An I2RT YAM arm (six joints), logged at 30 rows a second.
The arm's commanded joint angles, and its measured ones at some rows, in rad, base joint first. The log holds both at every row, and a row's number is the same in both.
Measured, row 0:
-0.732 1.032 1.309 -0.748 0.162 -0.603
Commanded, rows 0 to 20:
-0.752 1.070 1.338 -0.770 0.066 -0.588
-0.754 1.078 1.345 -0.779 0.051 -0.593
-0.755 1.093 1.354 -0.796 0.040 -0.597
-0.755 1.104 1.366 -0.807 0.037 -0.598
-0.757 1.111 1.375 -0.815 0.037 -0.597
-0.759 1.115 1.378 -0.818 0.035 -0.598
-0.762 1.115 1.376 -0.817 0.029 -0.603
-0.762 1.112 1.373 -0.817 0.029 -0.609
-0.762 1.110 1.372 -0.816 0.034 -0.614
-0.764 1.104 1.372 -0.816 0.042 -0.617
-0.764 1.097 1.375 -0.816 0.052 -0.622
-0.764 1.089 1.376 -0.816 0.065 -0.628
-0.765 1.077 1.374 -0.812 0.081 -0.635
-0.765 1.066 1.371 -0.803 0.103 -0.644
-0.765 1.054 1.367 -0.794 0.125 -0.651
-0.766 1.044 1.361 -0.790 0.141 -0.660
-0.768 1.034 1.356 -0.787 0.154 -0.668
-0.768 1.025 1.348 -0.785 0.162 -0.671
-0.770 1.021 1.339 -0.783 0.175 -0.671
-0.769 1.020 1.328 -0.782 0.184 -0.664
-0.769 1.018 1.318 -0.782 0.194 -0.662
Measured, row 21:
-0.759 1.034 1.346 -0.846 0.113 -0.642
